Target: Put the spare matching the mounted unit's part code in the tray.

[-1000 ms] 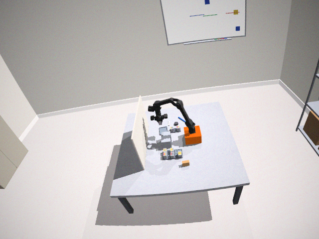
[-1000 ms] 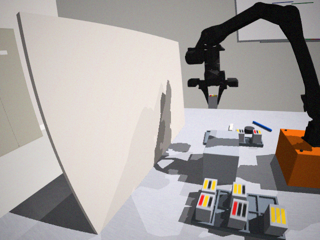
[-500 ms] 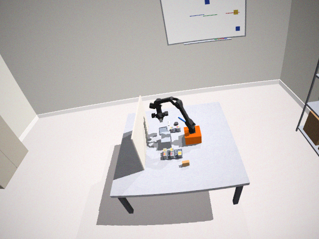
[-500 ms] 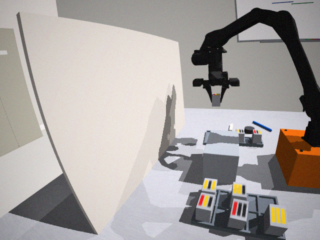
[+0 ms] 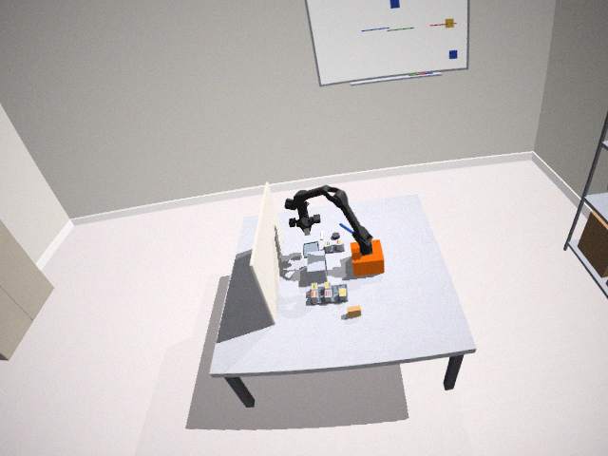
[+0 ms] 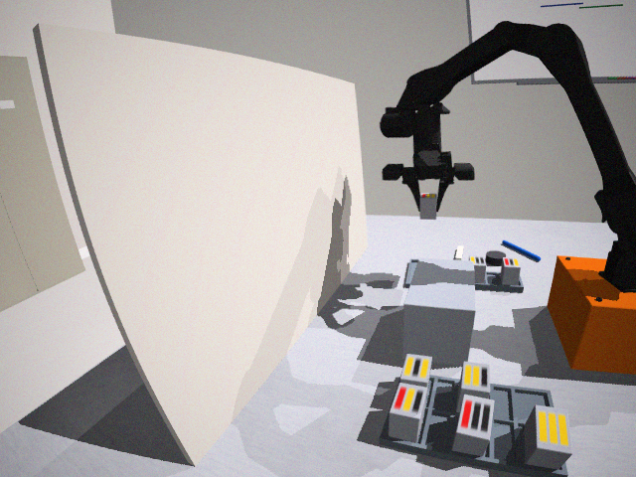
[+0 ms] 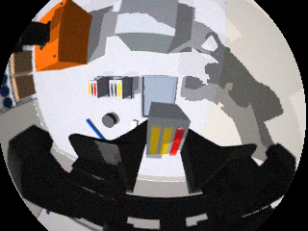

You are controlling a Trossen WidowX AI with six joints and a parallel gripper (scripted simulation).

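The grey tray lies 15 cm below my gripper tip. Round my gripper tip: black puck 18 cm behind, 6 cm to the right, 14 cm below; holder 14 cm behind, 5 cm to the left, 14 cm below; grey spare block 2 cm above.
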